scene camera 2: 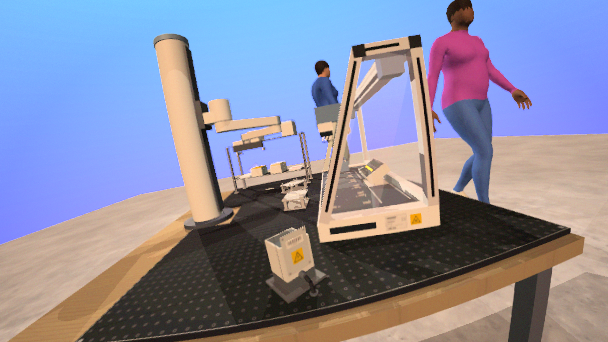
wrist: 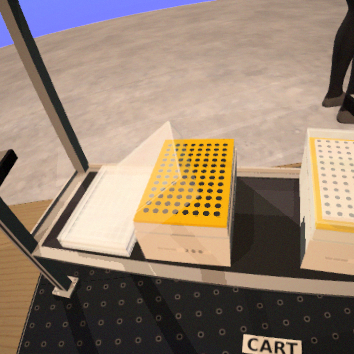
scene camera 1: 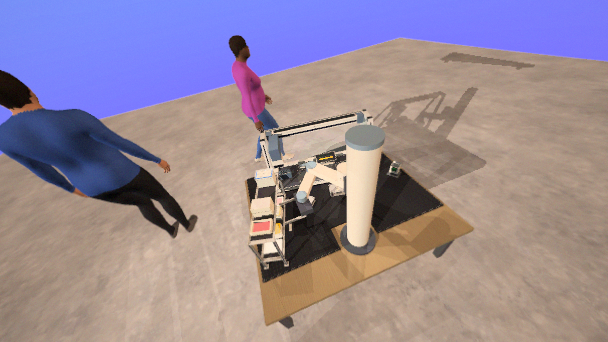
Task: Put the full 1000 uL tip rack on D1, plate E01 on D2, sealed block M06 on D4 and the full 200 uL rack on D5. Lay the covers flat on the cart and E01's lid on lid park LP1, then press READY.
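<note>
My gripper is open and empty beside the cart; a black fingertip shows at the wrist view's left edge. The yellow-topped 200 uL rack stands uncovered on the lower shelf of the cart. A clear cover is tilted, overlapping this rack's left part and the flat white labware beside it. A white-topped rack with yellow trim stands at the right. The deck lies inside the gantry frame; its slot labels are unreadable.
Boxes, one red-topped, stand on the cart's upper shelf. Holders with pale labware stand between arm column and gantry frame. The button box stands apart. Two people stand beyond the table.
</note>
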